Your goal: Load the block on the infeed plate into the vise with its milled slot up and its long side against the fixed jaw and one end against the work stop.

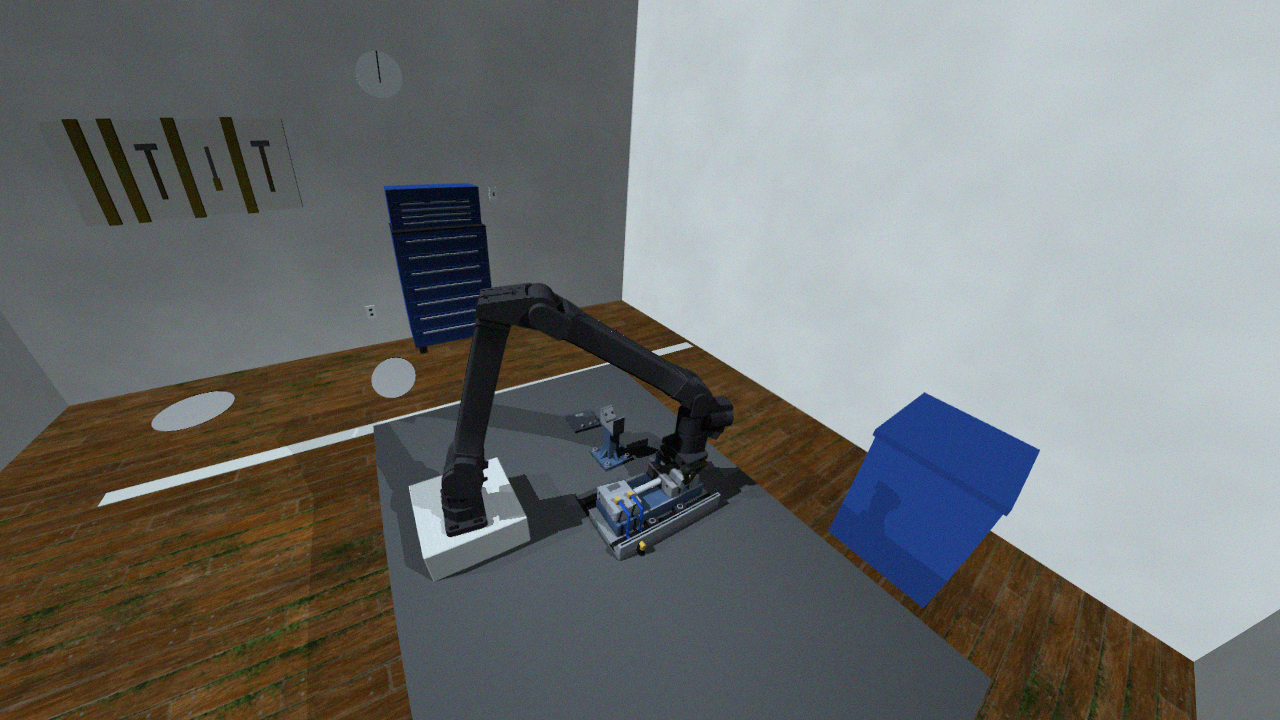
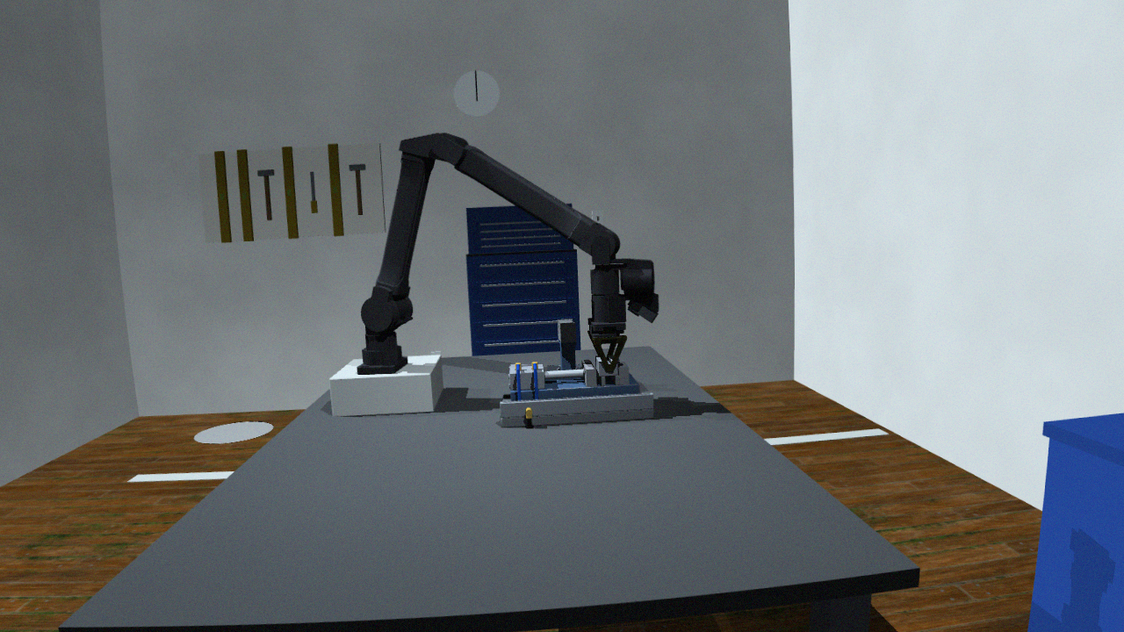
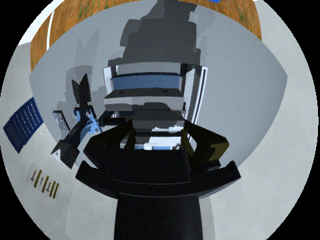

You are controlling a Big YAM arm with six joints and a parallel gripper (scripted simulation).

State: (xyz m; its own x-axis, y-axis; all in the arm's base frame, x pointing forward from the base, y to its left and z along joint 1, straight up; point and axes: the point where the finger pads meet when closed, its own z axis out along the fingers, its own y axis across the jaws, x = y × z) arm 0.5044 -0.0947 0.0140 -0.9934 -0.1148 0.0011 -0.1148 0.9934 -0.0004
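Now: the part right at my hand. Also, from my hand: air cylinder: 17 cm behind, 2 cm below; then vise: 7 cm behind, 1 cm to the left, 6 cm below.
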